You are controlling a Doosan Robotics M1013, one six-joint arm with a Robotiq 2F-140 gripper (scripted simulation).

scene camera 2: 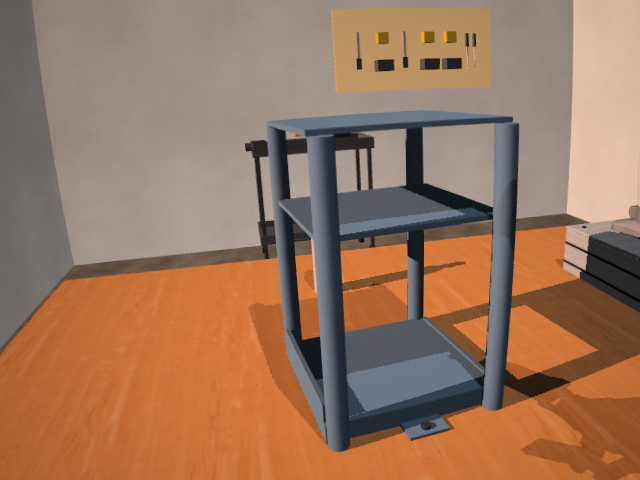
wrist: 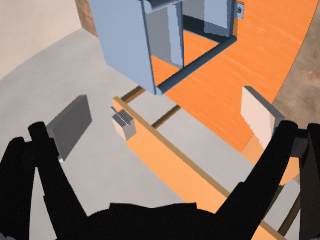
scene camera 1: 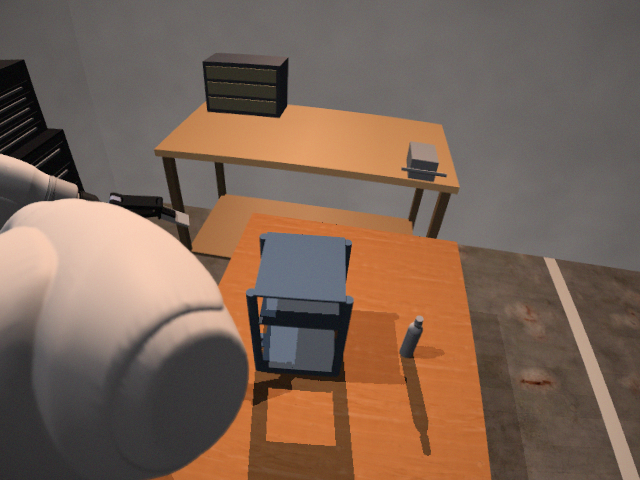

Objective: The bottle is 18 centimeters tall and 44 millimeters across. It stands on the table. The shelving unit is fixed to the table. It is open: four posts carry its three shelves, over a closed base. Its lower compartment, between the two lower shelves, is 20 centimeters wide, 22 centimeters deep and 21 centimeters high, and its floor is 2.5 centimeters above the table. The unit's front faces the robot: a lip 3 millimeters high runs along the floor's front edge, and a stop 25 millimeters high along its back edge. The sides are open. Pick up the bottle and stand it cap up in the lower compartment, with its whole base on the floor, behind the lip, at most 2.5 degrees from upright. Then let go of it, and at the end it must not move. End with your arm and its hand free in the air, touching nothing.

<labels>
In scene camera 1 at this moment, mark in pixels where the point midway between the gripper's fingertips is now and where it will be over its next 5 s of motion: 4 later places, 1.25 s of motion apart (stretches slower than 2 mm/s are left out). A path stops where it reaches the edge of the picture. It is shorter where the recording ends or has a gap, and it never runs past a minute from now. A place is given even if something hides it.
My gripper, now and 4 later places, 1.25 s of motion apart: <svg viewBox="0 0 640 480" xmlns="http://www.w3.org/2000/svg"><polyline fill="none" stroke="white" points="169,238 253,240 340,250 438,267 404,299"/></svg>
</labels>
